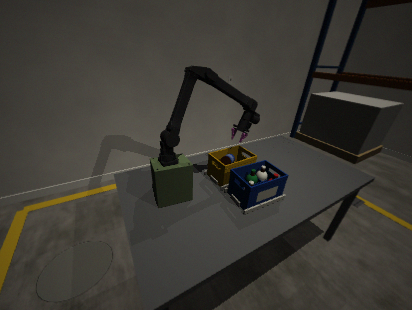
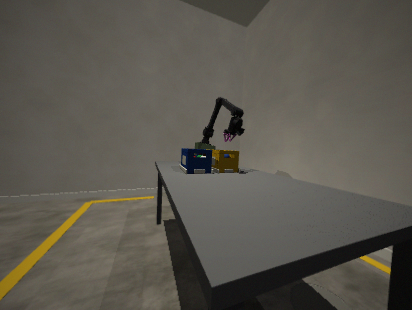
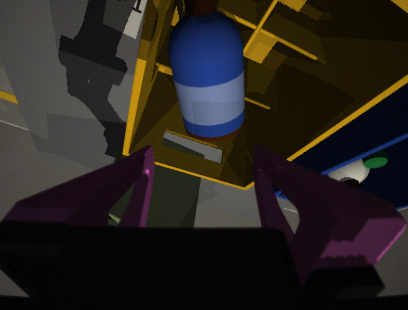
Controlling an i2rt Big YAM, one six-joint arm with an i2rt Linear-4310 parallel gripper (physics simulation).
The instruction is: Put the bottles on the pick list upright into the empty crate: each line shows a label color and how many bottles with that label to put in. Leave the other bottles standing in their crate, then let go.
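Frame: origin at the arm's base, x ahead, y left, z up, level; centimetres.
Where they show: gripper, fingertip midpoint: [image 1: 235, 141] [image 2: 227, 141] [image 3: 203, 154]; arm's base at its link origin: [image 1: 168, 161] [image 2: 204, 144].
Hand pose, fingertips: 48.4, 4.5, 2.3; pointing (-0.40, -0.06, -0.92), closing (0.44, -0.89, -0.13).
Observation:
Each offset is from my fingertips to the top centre of the thing, as dx, dy, dz. "*": to the spot under its first point. Level surfaces: height alone.
The yellow crate @(-3.8, -3.9, -7.6) [image 1: 217, 171] [image 2: 228, 164] [image 3: 137, 82] has low dividers inside. A blue bottle @(-3.5, -0.2, -7.8) [image 1: 229, 158] [image 3: 210, 65] with a pale blue band and brown neck is in it, tilted over, its base near the end wall with the handle slot. The blue crate @(-1.7, -27.5, -7.6) [image 1: 241, 194] [image 2: 200, 166] beside it holds several bottles, among them a green bottle @(-1.9, -23.1, -8.8) [image 1: 251, 178], a white bottle [image 1: 262, 174] [image 3: 356, 169] and red tops @(* +6.2, -32.9, -9.3) [image 1: 275, 176]. My gripper [image 1: 238, 138] [image 2: 229, 137] [image 3: 203, 154] is open and empty, above the yellow crate. The crate's inner floor is partly shadowed.
The arm's green base block [image 1: 172, 186] stands left of the crates on the grey table @(dz -25.1) [image 1: 200, 250] [image 2: 280, 225]. A white card @(* -11.4, +9.4, -24.9) [image 3: 133, 21] with dark marks shows partly beside the yellow crate, unreadable. A large grey box [image 1: 335, 120] and shelf rack [image 1: 311, 70] stand behind the table.

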